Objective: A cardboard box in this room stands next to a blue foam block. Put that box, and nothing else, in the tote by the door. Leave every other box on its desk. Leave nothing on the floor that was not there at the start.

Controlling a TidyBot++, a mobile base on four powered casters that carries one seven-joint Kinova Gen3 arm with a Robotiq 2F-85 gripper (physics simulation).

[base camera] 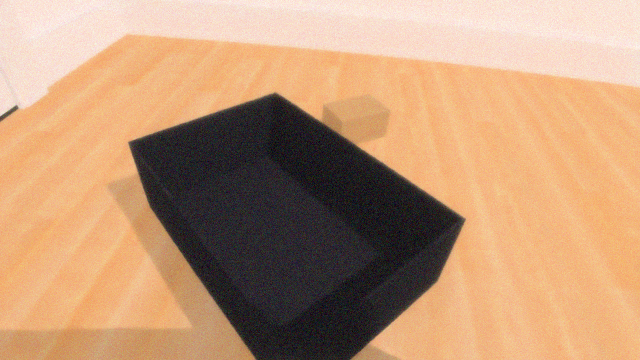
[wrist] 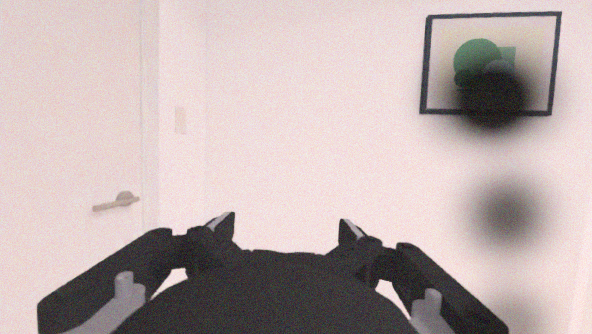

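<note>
The black tote stands on the floor right in front of the base in the base camera view, and its inside shows no box. A small cardboard box sits on the floor just behind the tote's far long wall, apart from the tote as far as I can tell; its lower left part is hidden by that wall. No blue foam block shows in either view. My gripper is open and empty in the wrist view, facing a wall, with neither tote nor box in sight there.
A white door with a lever handle is at the left of the wrist view, with a light switch beside it. A framed picture hangs at the upper right. Dark blurred spots cover parts of that view. Wall skirting runs behind the box.
</note>
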